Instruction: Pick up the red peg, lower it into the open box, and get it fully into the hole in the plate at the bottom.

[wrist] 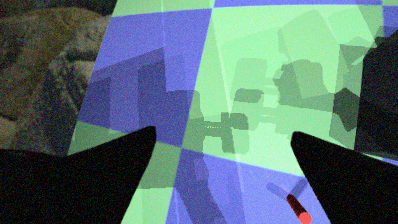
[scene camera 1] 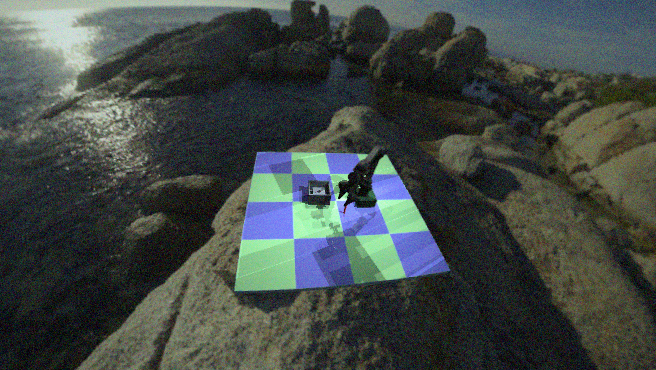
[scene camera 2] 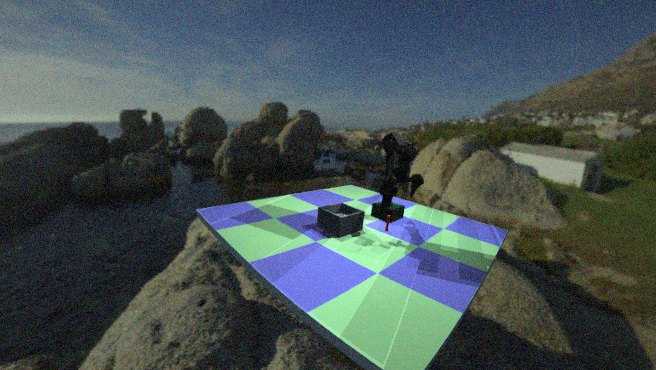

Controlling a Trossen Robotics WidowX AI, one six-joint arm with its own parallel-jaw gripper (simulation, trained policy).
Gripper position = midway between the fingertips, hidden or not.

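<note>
Dark box (scene camera 2: 327, 219), visible. My gripper (wrist: 223, 135), likewise.
</note>
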